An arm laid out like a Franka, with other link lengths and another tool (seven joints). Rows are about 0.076 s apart.
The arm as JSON. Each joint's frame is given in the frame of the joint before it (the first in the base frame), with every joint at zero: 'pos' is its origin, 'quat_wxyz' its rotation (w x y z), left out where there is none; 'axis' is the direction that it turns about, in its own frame. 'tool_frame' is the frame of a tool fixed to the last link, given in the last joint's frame.
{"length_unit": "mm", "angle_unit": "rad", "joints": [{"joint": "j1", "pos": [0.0, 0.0, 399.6], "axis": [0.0, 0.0, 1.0]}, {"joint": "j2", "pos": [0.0, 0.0, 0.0], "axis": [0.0, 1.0, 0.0]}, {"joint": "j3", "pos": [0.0, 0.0, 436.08], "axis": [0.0, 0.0, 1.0]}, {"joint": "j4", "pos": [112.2, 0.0, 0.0], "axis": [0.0, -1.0, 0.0]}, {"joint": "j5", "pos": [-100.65, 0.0, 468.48], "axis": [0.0, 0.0, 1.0]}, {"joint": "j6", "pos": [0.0, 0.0, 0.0], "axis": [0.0, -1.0, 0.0]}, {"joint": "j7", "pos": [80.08, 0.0, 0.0], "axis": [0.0, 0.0, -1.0]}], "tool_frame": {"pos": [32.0, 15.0, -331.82], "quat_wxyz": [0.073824, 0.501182, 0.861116, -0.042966]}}
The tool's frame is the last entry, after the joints.
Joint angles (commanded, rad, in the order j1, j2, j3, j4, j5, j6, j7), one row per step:
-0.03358 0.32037 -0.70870 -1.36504 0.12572 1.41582 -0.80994
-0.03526 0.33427 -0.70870 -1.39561 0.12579 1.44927 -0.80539
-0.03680 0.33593 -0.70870 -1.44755 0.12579 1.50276 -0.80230
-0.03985 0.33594 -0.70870 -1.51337 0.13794 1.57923 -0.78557
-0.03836 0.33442 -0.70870 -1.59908 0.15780 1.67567 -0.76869
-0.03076 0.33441 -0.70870 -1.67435 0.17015 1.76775 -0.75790
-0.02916 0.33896 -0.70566 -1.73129 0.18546 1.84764 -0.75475
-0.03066 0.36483 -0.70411 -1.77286 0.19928 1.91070 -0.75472
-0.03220 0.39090 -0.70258 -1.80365 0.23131 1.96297 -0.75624
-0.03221 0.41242 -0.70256 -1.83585 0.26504 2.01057 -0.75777
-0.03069 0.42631 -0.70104 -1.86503 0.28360 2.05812 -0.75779
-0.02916 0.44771 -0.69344 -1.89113 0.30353 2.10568 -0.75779
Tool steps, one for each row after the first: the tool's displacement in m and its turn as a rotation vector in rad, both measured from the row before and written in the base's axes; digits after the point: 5 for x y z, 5 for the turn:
0.00142 -0.00583 -0.02271 -0.00285 0.01174 -0.00968
-0.00158 -0.00758 -0.02517 -0.00280 0.00044 -0.01083
0.00098 -0.00868 -0.03052 -0.00372 -0.01488 -0.02893
0.00088 -0.00476 -0.03870 -0.00007 -0.02083 -0.03114
0.00154 -0.00188 -0.03426 -0.00903 -0.01818 -0.01745
0.00251 -0.00245 -0.02822 -0.00910 -0.02013 -0.01245
-0.00093 -0.00403 -0.03395 -0.00853 0.00325 -0.01200
0.00287 -0.00033 -0.02868 0.00220 -0.00821 -0.01845
0.00039 0.00099 -0.02618 0.00488 -0.00863 -0.02192
-0.00028 -0.00064 -0.02012 -0.00658 -0.00780 -0.01313
0.00144 0.00259 -0.02408 -0.00598 -0.00284 -0.00846

